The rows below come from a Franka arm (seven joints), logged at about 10 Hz.
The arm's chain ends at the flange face. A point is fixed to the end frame.
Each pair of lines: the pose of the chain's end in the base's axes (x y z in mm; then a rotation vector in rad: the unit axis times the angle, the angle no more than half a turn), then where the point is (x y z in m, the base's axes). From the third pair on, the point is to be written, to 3 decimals.
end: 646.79 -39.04 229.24 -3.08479 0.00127 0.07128
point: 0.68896 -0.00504 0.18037
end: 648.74 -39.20 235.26 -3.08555 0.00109 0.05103
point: 0.69156 -0.00523 0.18693
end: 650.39 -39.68 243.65 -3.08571 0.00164 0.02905
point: 0.694 -0.006 0.196
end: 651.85 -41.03 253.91 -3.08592 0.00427 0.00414
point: 0.696 -0.007 0.207
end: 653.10 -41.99 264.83 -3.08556 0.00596 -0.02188
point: 0.698 -0.008 0.219
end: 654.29 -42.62 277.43 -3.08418 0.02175 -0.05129
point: 0.701 -0.009 0.232
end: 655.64 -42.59 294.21 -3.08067 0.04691 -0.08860
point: 0.704 -0.010 0.250
